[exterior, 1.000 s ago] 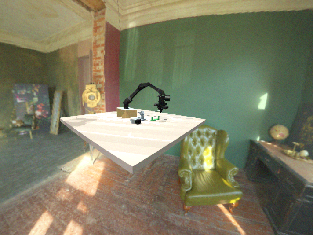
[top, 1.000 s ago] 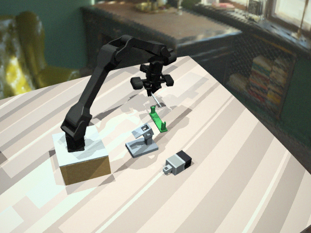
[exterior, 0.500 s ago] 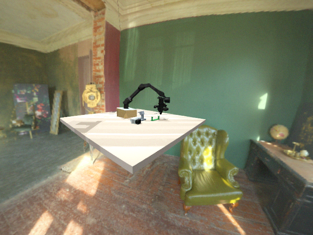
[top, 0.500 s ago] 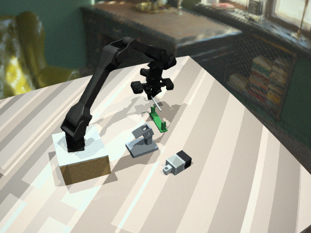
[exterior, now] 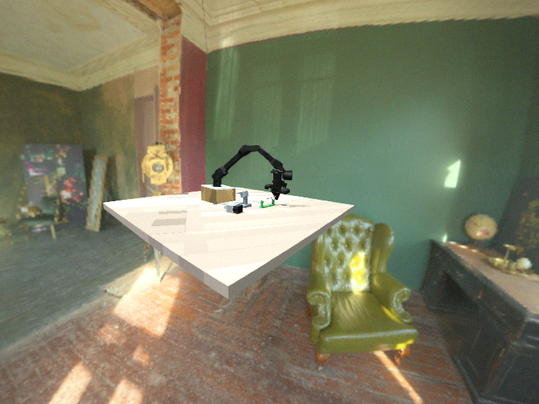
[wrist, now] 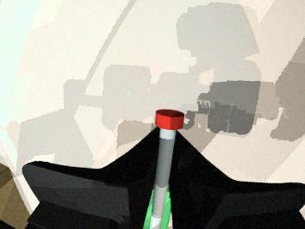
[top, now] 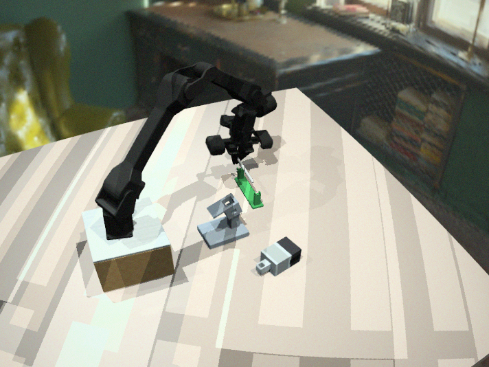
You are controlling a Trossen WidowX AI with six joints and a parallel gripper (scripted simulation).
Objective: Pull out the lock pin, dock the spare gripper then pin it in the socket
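The green rack lies 100 mm to the right of my gripper tip, 10 mm below it and 10 mm ahead of it. From my gripper tip the other things lie so: spare gripper (380 mm to the right, 10 mm below); then grey mount (240 mm to the right, 90 mm behind, 20 mm above).
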